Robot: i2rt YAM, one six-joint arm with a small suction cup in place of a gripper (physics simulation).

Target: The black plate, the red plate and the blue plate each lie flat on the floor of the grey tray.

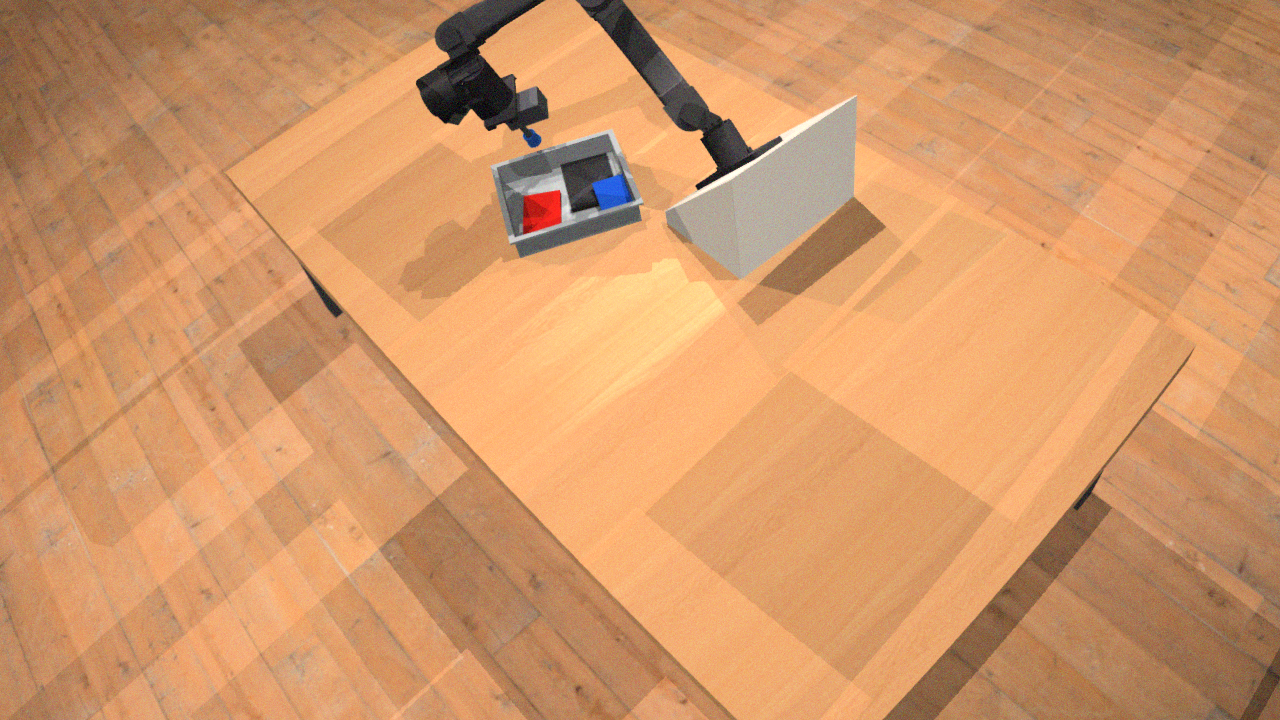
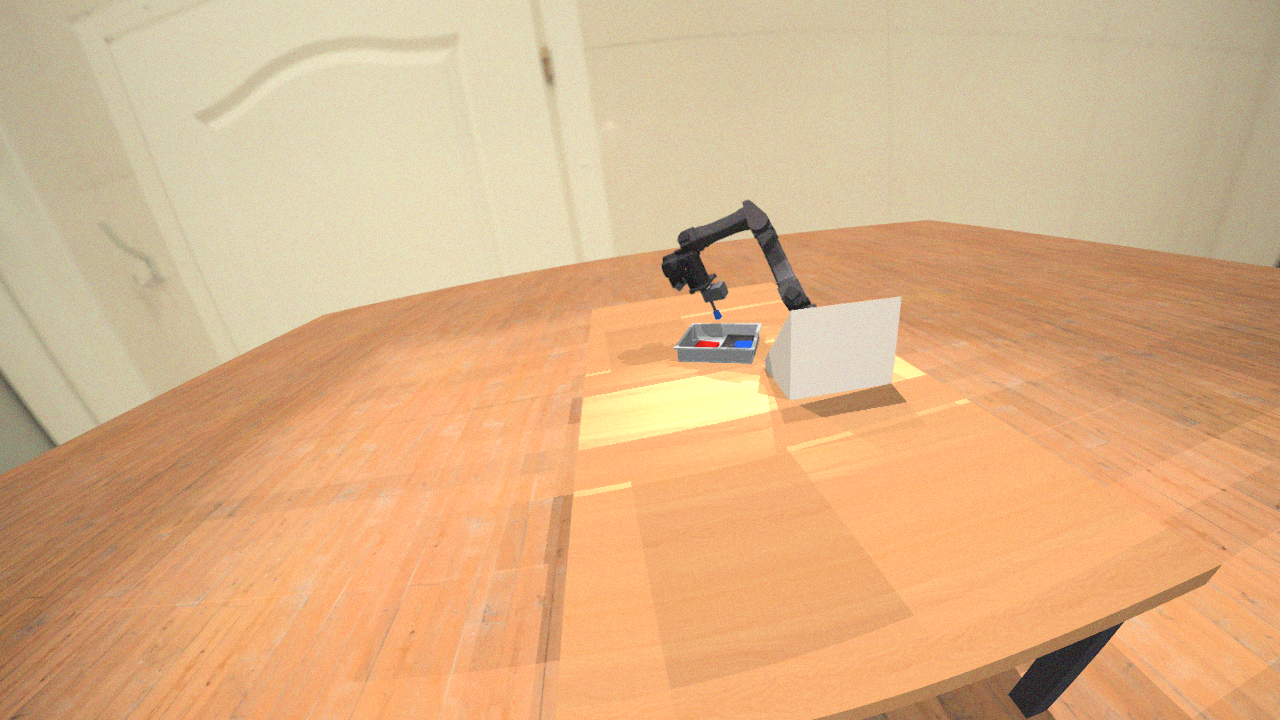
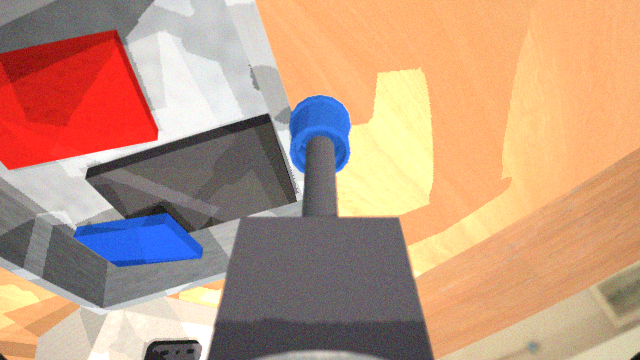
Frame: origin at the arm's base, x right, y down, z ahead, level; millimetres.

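Where they show: hand, tool point: (image 1: 534,141) (image 2: 718,317) (image 3: 320,123); arm's base, link origin: (image 1: 738,166) (image 2: 814,335).
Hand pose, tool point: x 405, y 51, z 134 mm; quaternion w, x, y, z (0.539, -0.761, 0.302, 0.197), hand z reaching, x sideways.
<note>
Each offset is from my tool point to the top centre of the thing. Level surfaces: height alone.
The grey tray @[dx -121, dy +16, dz +37 mm] (image 1: 577,234) (image 2: 716,355) (image 3: 150,280) stands upright on the table. The red plate @[dx -109, dy +53, dz +91 mm] (image 1: 542,211) (image 2: 707,344) (image 3: 75,100) lies flat on its floor, apart from the other two. The black plate @[dx -121, dy +52, dz -20 mm] (image 1: 581,177) (image 3: 200,180) lies flat on the floor beside it. The blue plate @[dx -200, dy +34, dz -12 mm] (image 1: 614,191) (image 2: 743,343) (image 3: 142,242) overlaps a corner of the black plate and rests partly on it, near the tray wall; it looks raised or tilted, its underside hidden. My suction cup (image 1: 533,139) (image 2: 716,315) (image 3: 320,125) hangs above the tray's far rim with no plate on it.
A white upright panel with a slanted side (image 1: 796,192) (image 2: 841,349) stands on the table @[dy +66 mm] (image 1: 572,447) (image 2: 760,537), to the right of the tray and in front of the arm's base. The tray's walls rise around the plates.
</note>
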